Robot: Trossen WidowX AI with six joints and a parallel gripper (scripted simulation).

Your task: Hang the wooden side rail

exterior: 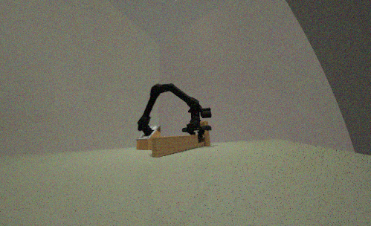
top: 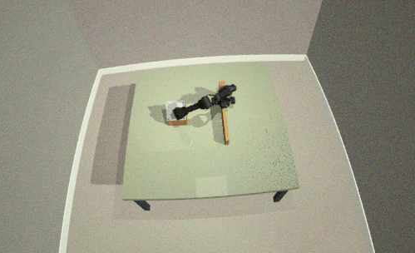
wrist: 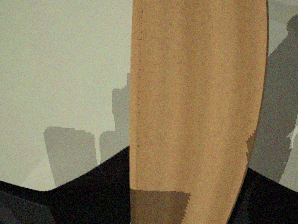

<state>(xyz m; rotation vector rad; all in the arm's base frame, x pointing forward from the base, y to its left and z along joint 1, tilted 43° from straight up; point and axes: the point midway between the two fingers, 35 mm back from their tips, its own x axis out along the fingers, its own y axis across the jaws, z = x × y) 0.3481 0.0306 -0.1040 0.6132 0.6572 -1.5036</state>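
Now: the wooden headboard post 130 mm to the left of my gripper tip and 50 mm above it.
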